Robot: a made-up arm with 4 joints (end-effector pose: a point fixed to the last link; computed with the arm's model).
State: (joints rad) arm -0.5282 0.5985 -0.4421 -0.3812
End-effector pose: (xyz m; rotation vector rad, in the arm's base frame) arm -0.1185 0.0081 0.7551 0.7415 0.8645 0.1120
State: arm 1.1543 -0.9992 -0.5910 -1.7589
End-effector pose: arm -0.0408 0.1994 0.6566 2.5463 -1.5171 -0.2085
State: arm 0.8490 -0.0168 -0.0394 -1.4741
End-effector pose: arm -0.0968 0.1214 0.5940 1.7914 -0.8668 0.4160
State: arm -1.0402 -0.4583 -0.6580 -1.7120
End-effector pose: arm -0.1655 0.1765 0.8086 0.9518 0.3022 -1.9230
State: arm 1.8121 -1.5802 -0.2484 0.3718
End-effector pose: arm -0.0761 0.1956 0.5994 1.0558 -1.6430 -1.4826
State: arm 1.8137 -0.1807 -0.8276 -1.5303
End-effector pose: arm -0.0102 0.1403 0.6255 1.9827 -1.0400 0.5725
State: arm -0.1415 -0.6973 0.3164 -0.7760
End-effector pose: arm -0.2186 0.1100 0.6820 0.6656 -0.9129 -0.5308
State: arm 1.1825 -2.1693 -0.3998 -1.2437
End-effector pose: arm 0.0032 0.1802 0.6890 -1.5381 1.9720 1.1424
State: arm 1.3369 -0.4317 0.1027 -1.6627
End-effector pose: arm -0.0071 0.1634 0.6184 1.9398 -1.6281 0.9095
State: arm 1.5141 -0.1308 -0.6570 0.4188
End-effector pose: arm -0.1425 0.0298 0.6801 -0.0526 -1.2238 -0.1242
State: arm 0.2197 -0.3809 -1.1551 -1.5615
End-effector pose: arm -0.1732 0.1559 0.6984 1.6505 0.0709 -1.3519
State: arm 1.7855 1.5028 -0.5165 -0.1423
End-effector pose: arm -0.0689 0.0553 0.7940 -0.7072 -0.8483 1.1574
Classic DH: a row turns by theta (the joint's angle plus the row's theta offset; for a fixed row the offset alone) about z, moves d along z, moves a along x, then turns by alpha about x. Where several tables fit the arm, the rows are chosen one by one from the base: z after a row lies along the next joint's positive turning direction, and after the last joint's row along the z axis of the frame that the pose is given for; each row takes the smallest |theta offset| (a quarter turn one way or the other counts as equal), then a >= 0, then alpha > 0; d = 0 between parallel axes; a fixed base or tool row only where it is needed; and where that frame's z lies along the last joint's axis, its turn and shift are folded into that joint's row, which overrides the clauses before.
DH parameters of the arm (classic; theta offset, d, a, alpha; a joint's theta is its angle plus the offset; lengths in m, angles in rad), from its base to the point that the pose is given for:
base (fixed): 0 0.739 -0.071 1.5708
joint 1: -0.1885 -0.1211 -0.0378 -1.7347
joint 2: 0 -0.0631 -0.0216 1.7347
joint 3: -1.3823 -0.0101 -0.072 1.5708
joint 4: 1.2813 0.0476 0.0984 -1.2154
tool (fixed): 1.5875 0.0212 0 0

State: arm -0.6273 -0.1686 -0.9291 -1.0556
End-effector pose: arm -0.1821 0.0925 0.7963 0.8062 0.8585 -1.2744
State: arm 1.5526 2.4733 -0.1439 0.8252
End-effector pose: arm -0.1111 0.1470 0.8295 -1.4993 -0.9043 2.2980
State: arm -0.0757 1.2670 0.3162 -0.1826
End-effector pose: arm -0.0651 -0.0014 0.6905 1.0717 -0.0234 0.9926
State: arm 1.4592 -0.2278 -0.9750 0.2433
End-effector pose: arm -0.1250 0.0240 0.6929 0.2146 -0.8773 -0.1336
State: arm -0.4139 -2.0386 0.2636 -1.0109
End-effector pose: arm -0.1663 0.1719 0.6614 -0.2582 -1.4708 -1.1736
